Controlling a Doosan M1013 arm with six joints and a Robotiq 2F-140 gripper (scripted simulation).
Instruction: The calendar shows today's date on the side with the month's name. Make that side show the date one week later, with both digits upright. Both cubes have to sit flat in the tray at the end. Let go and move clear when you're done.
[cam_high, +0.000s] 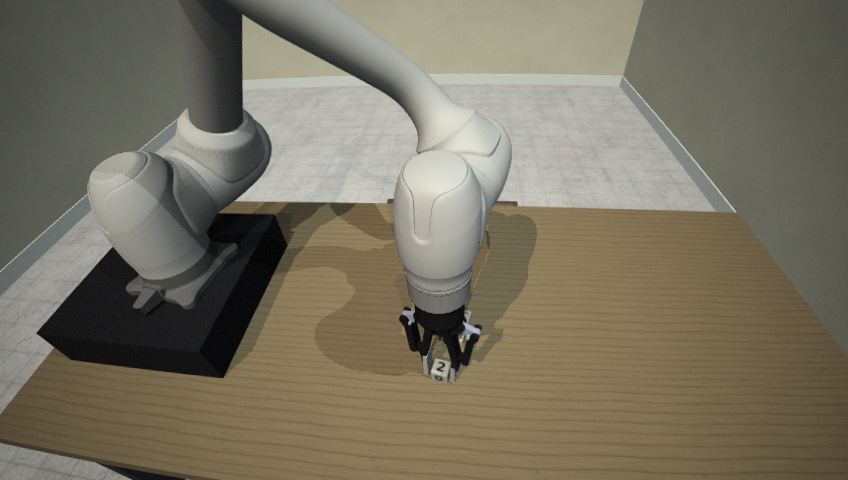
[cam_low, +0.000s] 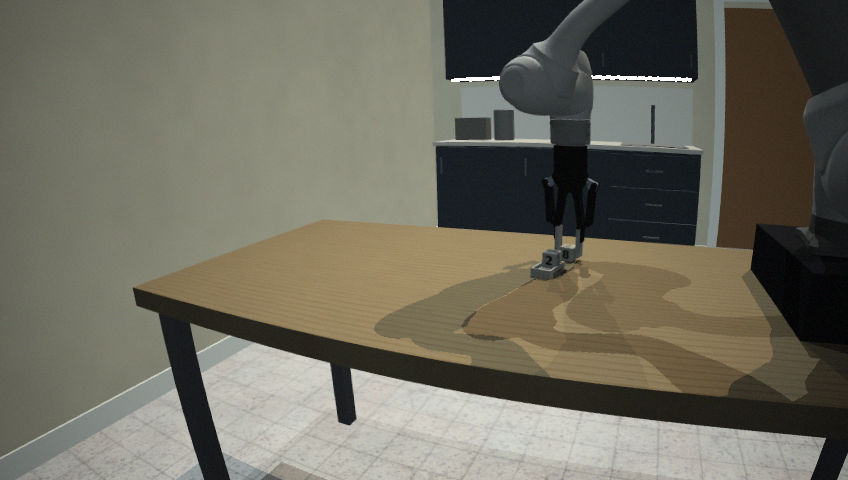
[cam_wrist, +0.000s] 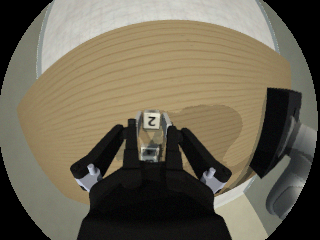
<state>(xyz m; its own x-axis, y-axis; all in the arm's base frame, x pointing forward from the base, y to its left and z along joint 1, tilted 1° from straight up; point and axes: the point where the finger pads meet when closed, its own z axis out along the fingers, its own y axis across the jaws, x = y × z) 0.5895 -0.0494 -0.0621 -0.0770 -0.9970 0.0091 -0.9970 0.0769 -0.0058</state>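
My hand is 10 mm short of the white tray, 110 mm to the right of it and 30 mm above it.
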